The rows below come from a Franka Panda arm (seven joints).
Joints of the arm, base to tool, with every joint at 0 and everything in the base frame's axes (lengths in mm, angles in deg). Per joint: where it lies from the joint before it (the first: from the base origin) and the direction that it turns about. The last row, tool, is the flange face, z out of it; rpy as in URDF.
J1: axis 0 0 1 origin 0 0 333
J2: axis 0 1 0 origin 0 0 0
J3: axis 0 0 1 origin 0 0 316
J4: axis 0 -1 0 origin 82.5 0 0
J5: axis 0 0 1 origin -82.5 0 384
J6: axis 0 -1 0 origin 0 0 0
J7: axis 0 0 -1 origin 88 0 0
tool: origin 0 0 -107 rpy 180 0 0
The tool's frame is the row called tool.
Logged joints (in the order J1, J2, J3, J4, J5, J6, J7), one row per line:
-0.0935, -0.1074, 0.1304, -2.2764, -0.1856, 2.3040, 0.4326
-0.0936, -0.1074, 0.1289, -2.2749, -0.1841, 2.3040, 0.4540
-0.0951, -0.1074, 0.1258, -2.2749, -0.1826, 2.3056, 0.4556
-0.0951, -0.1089, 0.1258, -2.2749, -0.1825, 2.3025, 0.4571
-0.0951, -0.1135, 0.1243, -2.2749, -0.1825, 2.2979, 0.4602
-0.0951, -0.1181, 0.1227, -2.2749, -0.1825, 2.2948, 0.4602
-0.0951, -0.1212, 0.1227, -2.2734, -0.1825, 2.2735, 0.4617
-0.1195, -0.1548, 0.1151, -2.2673, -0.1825, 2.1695, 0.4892
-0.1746, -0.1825, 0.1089, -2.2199, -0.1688, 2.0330, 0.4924
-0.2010, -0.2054, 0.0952, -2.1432, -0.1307, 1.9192, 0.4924
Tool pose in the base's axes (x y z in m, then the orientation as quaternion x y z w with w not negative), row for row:
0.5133, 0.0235, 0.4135, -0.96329, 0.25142, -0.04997, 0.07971
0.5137, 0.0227, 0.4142, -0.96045, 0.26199, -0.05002, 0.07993
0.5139, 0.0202, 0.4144, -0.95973, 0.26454, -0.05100, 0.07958
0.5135, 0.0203, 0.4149, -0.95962, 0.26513, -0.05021, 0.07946
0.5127, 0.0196, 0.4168, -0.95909, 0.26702, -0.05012, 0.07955
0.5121, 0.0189, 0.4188, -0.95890, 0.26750, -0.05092, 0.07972
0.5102, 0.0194, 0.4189, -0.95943, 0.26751, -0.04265, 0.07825
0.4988, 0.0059, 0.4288, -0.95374, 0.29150, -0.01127, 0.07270
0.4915, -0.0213, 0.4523, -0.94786, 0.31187, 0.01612, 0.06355
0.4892, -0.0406, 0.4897, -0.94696, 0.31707, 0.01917, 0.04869
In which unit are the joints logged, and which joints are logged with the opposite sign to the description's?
The joints are logged in radians. Opposite sign: J5.
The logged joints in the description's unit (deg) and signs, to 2 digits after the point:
-5.36, -6.15, 7.47, -130.43, 10.63, 132.01, 24.79
-5.36, -6.15, 7.39, -130.34, 10.55, 132.01, 26.01
-5.45, -6.15, 7.21, -130.34, 10.46, 132.10, 26.10
-5.45, -6.24, 7.21, -130.34, 10.46, 131.92, 26.19
-5.45, -6.50, 7.12, -130.34, 10.46, 131.66, 26.37
-5.45, -6.77, 7.03, -130.34, 10.46, 131.48, 26.37
-5.45, -6.94, 7.03, -130.26, 10.46, 130.26, 26.45
-6.85, -8.87, 6.59, -129.91, 10.46, 124.30, 28.03
-10.00, -10.46, 6.24, -127.19, 9.67, 116.48, 28.21
-11.52, -11.77, 5.45, -122.80, 7.49, 109.96, 28.21

